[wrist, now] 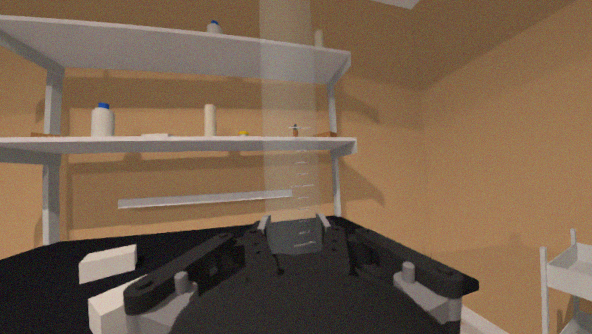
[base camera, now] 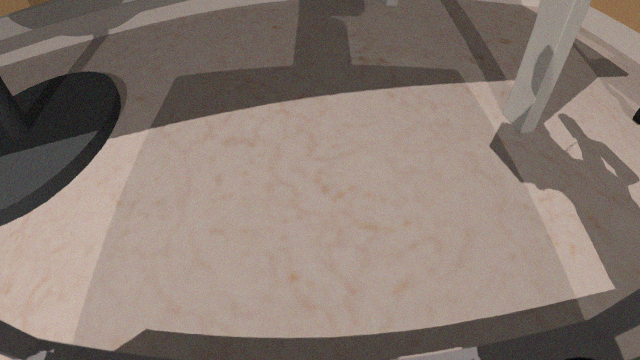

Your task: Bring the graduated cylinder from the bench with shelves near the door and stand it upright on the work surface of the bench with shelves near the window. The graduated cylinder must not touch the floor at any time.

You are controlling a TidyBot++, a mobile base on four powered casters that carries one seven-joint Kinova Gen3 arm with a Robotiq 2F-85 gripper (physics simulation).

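Frame: origin at the arm's base, x ahead, y down, z left, level; centimetres.
Seen in the pictures: gripper, fingertip midpoint: (wrist: 293, 224).
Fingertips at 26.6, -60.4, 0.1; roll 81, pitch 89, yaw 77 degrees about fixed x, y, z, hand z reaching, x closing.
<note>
Pixels of each thing's top centre, then the offset from my fingertips to it, as dx, dy, dz. "pt": a spot on its surface instead. Level surfaces: height alone.
- graduated cylinder, surface spot: (wrist: 290, 165) pt -5.1, -5.4, +0.1
- bench with a black work surface, its level: dy +23.8
- round black stool base, middle of its top: (base camera: 21, 131) +28.5, +97.0, +59.7
- pale bench leg, surface spot: (base camera: 545, 60) pt +26.0, +85.2, -38.0
My gripper (wrist: 293, 224) is shut on the graduated cylinder (wrist: 290, 165), a clear tube with white graduation marks. The cylinder stands upright between the fingertips in the wrist view and runs up past the top edge. Behind it is a bench with a black work surface (wrist: 165, 240) and two white shelves above. The cylinder's lower end is hidden by the gripper, so I cannot tell whether it touches anything. The gripper and the cylinder do not show in the base camera view.
Two white blocks (wrist: 107, 263) (wrist: 107, 310) lie on the black surface at the left. Bottles stand on the shelves (wrist: 175, 144) (wrist: 150, 50). A white cart (wrist: 544, 285) is at the right. In the base camera view, a round black stool base (base camera: 60, 120) is left and a pale bench leg (base camera: 545, 60) right.
</note>
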